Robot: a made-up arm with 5 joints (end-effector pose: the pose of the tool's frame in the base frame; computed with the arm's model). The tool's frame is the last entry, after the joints. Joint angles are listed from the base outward.
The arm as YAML. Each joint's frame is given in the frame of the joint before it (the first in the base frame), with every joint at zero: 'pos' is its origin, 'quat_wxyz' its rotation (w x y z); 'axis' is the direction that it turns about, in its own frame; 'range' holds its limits. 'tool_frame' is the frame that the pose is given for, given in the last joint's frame.
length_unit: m
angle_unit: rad
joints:
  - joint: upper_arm
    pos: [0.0, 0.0, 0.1]
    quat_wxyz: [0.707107, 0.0, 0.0, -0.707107]
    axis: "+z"
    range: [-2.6, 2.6]
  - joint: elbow
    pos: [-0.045, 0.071, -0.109]
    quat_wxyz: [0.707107, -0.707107, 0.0, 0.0]
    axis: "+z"
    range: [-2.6, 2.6]
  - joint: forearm
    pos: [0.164, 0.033, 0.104]
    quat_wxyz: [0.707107, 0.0, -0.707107, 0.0]
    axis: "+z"
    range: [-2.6, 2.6]
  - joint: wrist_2
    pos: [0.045, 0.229, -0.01]
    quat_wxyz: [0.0, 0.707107, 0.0, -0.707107]
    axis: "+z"
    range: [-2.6, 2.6]
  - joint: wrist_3
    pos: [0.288, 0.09, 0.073]
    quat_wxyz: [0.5, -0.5, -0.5, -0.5]
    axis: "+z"
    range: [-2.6, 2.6]
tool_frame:
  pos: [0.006, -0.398, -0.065]
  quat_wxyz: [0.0, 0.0, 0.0, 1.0]
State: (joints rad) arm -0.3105 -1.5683 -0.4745 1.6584 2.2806
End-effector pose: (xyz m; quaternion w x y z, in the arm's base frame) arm -0.2034 0.2188 0.0921 0.0140 0.4899 -0.8707 0.0403
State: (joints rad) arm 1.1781 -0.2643 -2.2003 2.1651 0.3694
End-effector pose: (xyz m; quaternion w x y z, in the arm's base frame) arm 0.3369 0.4342 0.0489 0.6199 -0.1869 -0.6436 -0.4082
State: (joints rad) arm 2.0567 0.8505 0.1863 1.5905 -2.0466
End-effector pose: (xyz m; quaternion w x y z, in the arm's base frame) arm -0.1197 0.5491 -0.0234 0.9278 0.1382 -0.3340 0.0921
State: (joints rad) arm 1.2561 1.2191 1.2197 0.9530 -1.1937
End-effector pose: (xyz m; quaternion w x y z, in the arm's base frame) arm -0.2527 0.2867 -0.3607 0.7963 -0.2142 0.1928 0.5319
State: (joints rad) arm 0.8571 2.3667 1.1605 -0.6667 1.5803
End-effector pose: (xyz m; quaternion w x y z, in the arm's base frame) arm -0.3895 -0.1333 -0.4486 0.3710 -0.9091 -0.0430 -0.1845
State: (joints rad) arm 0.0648 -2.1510 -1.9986 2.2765 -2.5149
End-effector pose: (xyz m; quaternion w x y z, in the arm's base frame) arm -0.1073 -0.0356 -0.2461 0.1595 -0.6865 0.6487 -0.2872
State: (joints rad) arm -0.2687 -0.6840 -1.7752 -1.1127 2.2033
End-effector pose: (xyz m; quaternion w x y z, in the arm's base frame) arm 0.7740 -0.6634 0.0838 0.1495 0.4122 0.2856 -0.8522
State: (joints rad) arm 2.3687 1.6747 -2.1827 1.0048 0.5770
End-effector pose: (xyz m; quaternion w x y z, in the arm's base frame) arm -0.4811 0.2577 -0.1288 0.9021 0.2534 -0.0086 0.3491
